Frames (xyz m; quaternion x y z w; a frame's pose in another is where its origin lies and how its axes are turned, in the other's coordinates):
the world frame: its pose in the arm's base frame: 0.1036 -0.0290 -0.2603 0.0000 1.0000 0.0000 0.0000
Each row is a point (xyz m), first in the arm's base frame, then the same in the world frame.
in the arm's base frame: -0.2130 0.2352 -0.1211
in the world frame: 0.3166 0.2642 -0.1392
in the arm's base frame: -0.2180 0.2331 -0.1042
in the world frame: 0.3216 0.2621 -0.1561
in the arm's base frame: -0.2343 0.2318 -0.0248
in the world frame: 0.3379 0.2608 -0.2355
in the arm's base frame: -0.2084 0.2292 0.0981
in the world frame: 0.3120 0.2582 -0.3584
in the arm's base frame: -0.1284 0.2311 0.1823
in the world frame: 0.2320 0.2601 -0.4426
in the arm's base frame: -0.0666 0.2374 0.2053
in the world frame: 0.1702 0.2664 -0.4656
